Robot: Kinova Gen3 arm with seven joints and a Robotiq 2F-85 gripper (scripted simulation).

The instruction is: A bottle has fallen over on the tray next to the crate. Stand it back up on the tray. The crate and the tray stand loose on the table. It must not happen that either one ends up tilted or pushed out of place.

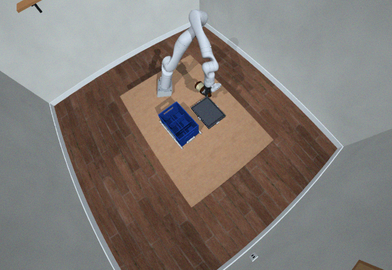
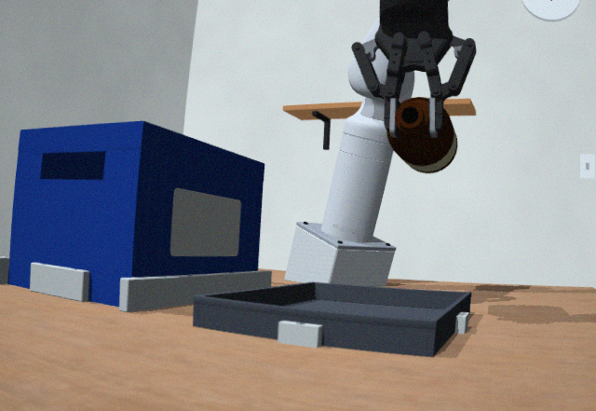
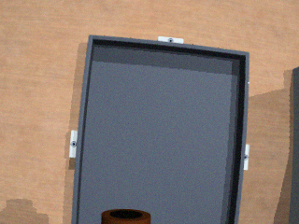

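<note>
My gripper is now 5 cm past the brown bottle. Also, from my hand: blue crate: 32 cm to the right, 12 cm below, 2 cm behind; then tray: 19 cm below, 5 cm ahead, 4 cm to the right.
</note>
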